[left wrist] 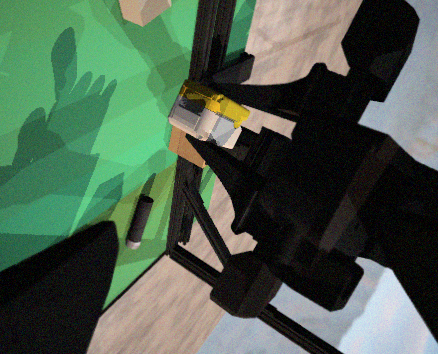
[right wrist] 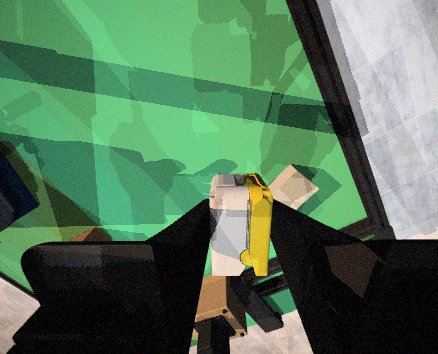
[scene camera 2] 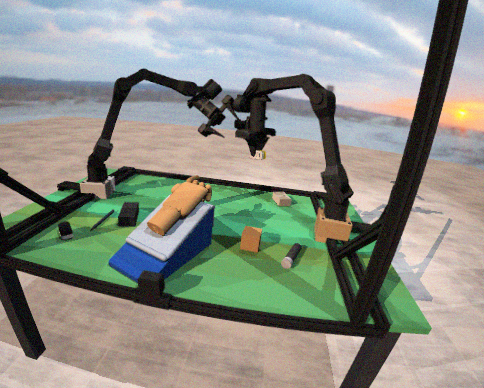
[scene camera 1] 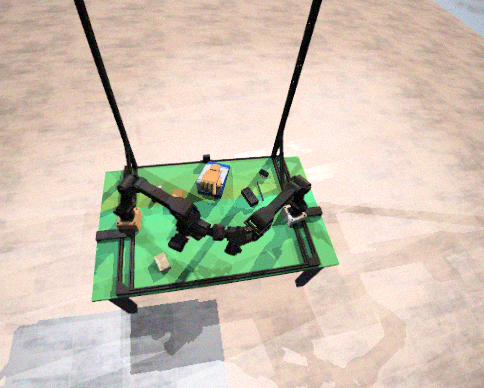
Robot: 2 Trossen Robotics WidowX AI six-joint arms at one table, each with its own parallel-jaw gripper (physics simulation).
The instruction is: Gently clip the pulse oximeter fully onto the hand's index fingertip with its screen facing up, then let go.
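Observation:
The tan hand rests on a blue wedge with a pale top, its fingers toward the high end. The white and yellow pulse oximeter is high above the table, away from the hand. My right gripper points down and is shut on the oximeter, white side at one finger and yellow side at the other. My left gripper is open and empty, in the air close beside the right gripper. The screen's facing is not clear. The oximeter is hidden in scene camera 1.
A black box, a pen and a small black object lie beside the wedge. An orange block, a dark cylinder and a beige block lie on its other side.

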